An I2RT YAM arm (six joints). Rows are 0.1 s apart.
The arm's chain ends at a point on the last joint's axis. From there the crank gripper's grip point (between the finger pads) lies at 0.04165 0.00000 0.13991 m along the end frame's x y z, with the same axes.
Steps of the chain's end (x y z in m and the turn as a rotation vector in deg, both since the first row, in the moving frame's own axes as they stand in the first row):
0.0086, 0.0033, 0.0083, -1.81, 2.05, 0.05
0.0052, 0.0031, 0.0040, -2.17, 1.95, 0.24
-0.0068, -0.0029, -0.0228, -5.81, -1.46, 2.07
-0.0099, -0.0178, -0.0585, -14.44, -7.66, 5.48
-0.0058, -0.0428, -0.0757, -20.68, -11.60, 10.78
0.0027, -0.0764, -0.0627, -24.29, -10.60, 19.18
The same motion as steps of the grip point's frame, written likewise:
0.0136, 0.0077, 0.0067, -1.81, 2.05, 0.05
0.0099, 0.0086, 0.0024, -2.17, 1.95, 0.24
-0.0107, 0.0127, -0.0226, -5.81, -1.46, 2.07
-0.0306, 0.0207, -0.0592, -14.44, -7.66, 5.48
-0.0394, 0.0124, -0.0807, -20.68, -11.60, 10.78
-0.0344, -0.0097, -0.0728, -24.29, -10.60, 19.18

